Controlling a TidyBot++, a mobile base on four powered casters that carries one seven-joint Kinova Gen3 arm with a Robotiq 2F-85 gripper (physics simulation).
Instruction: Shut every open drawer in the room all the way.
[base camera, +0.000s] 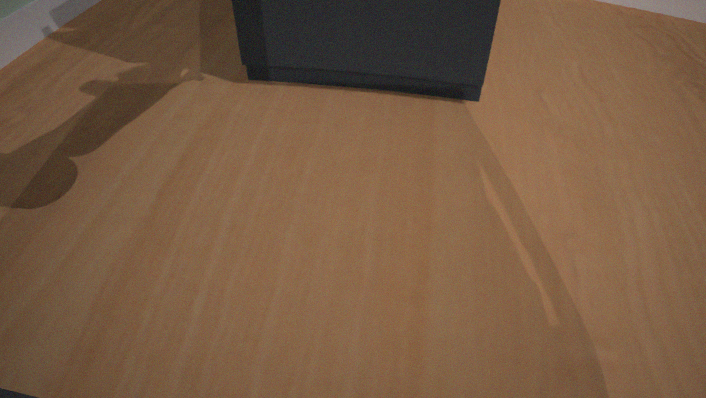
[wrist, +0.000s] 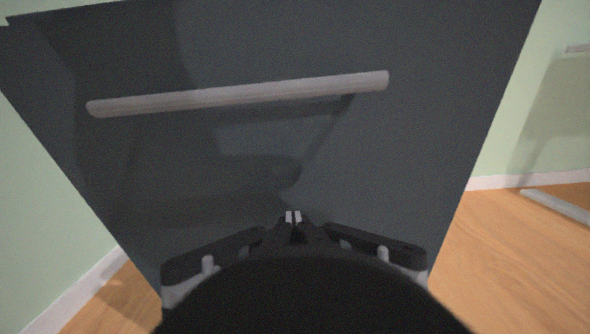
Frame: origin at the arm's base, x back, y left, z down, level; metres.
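Seen in the pictures: gripper, fingertip midpoint: (wrist: 293, 220).
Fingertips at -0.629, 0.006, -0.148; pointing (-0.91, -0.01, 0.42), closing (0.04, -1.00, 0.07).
Offsets run from my fingertips to a thing's middle, as dx, dy, dz. "*": to the spot under its first point. Level surfaces: height alone.
A dark grey cabinet (base camera: 370, 40) (wrist: 400, 150) stands on the wood floor. In the wrist view its front fills the middle, with a long light bar handle {* +0.026, +0.020, -0.119} (wrist: 240, 94) running across the upper part. A darker strip runs down the left side of the front. The cabinet's top is mostly cut off, and I cannot tell whether its drawer stands out. My gripper (wrist: 293, 220) is shut and empty, its fingertips together below the handle and in front of the dark face; whether they touch it is unclear. The base camera view shows the cabinet's lower front and recessed base.
Pale green walls with a white skirting board (base camera: 30, 30) (wrist: 525, 180) stand behind and to the left. A light bar (wrist: 557, 206) shows low at the right, and another light piece {* -0.567, -1.213, -0.161} (wrist: 578, 48) higher up. Arm shadows fall on the wood floor {dz +0.545} (base camera: 350, 225) at the left.
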